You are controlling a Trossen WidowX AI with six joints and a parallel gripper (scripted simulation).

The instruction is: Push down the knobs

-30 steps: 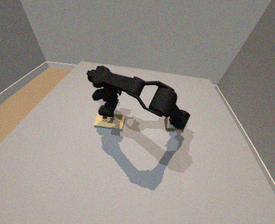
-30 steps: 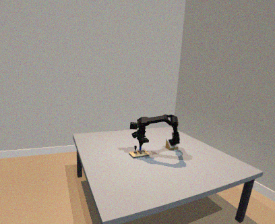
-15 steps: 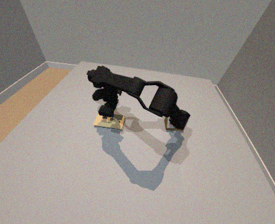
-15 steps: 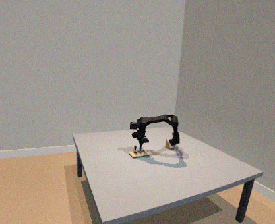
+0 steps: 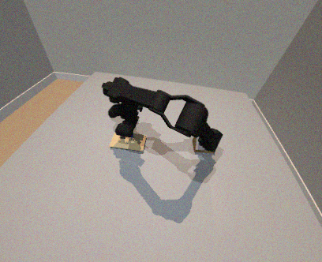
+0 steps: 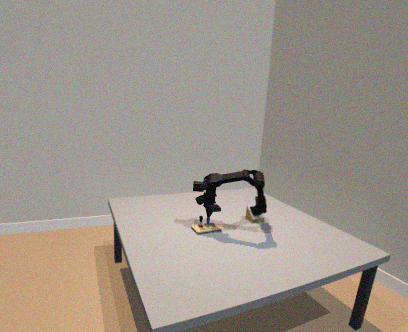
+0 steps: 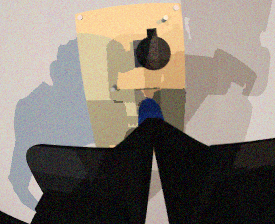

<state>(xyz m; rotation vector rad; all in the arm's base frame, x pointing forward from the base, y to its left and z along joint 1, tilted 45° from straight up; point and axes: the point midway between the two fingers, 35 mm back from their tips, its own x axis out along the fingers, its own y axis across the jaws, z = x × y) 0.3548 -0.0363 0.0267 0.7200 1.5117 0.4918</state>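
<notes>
My gripper tip is 2 cm above the blue knob. Round my gripper tip: black knob: 5 cm ahead, 1 cm to the right.
</notes>
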